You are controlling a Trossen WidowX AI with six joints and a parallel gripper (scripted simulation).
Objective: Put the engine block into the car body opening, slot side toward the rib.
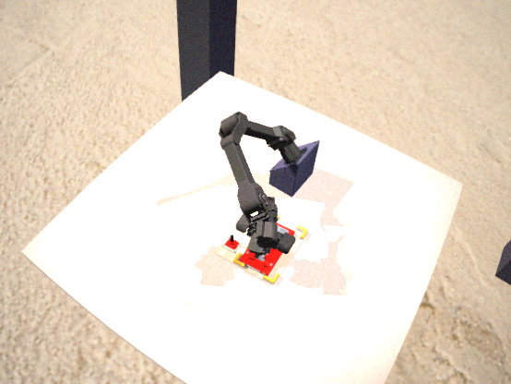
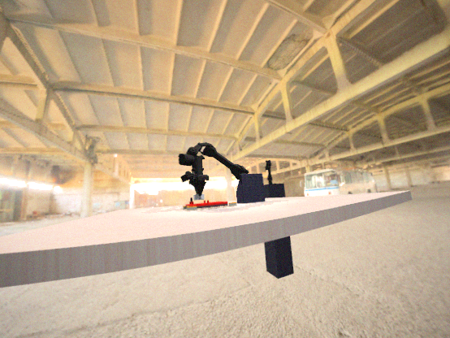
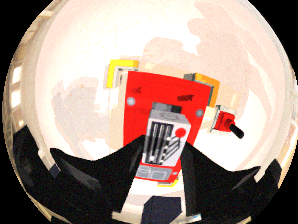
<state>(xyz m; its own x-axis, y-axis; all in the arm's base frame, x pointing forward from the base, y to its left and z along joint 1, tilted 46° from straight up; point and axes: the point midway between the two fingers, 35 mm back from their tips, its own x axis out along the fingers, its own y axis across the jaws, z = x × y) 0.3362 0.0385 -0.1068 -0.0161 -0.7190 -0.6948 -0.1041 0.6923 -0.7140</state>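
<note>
My gripper tip is now 1 cm above the grey engine block.
</note>
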